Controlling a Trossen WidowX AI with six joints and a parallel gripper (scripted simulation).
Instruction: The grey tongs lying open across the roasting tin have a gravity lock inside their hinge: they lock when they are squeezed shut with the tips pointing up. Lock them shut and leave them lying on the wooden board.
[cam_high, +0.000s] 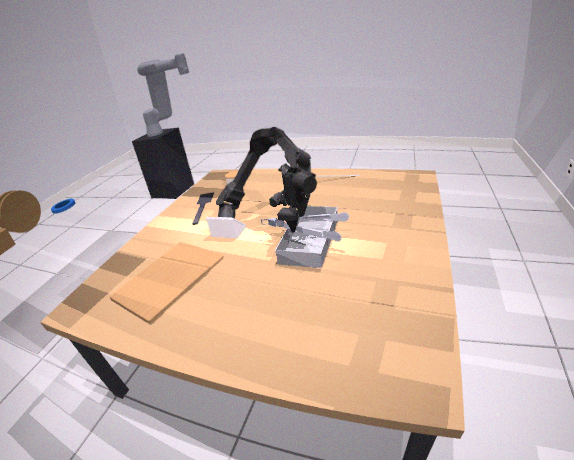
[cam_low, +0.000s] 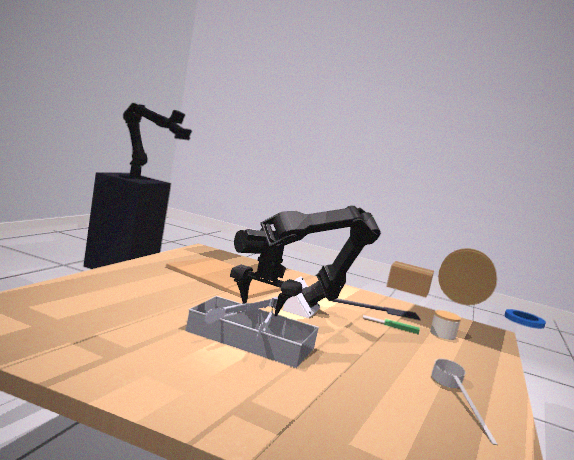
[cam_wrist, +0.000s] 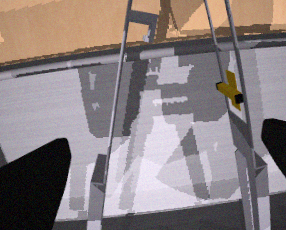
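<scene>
The roasting tin is 4 cm below my gripper tip, 4 cm ahead of it and 1 cm to the left of it. Also, from my gripper tip: black spatula 57 cm behind, 22 cm to the left, 6 cm below; green-handled tool 43 cm behind, 28 cm to the left, 6 cm below; wooden board 40 cm behind, 30 cm to the right, 6 cm below.
</scene>
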